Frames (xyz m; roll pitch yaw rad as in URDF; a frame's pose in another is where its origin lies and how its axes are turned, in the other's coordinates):
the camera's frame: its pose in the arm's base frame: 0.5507 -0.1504 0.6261 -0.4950 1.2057 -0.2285
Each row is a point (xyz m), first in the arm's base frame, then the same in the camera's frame.
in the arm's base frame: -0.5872 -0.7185 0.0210
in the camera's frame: 0.2154 -0.1764 -1.3806
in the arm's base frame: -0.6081 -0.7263 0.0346
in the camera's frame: 0.1961 -0.1813 -1.3975
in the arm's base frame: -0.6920 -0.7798 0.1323
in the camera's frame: 0.0800 -0.2296 -1.4578
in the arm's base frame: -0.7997 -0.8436 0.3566
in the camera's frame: -0.1618 -0.3036 -1.5028
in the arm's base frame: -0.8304 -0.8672 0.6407
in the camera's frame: -0.4360 -0.3673 -1.4479
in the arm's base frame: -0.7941 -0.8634 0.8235
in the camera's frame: -0.5944 -0.4031 -1.3565
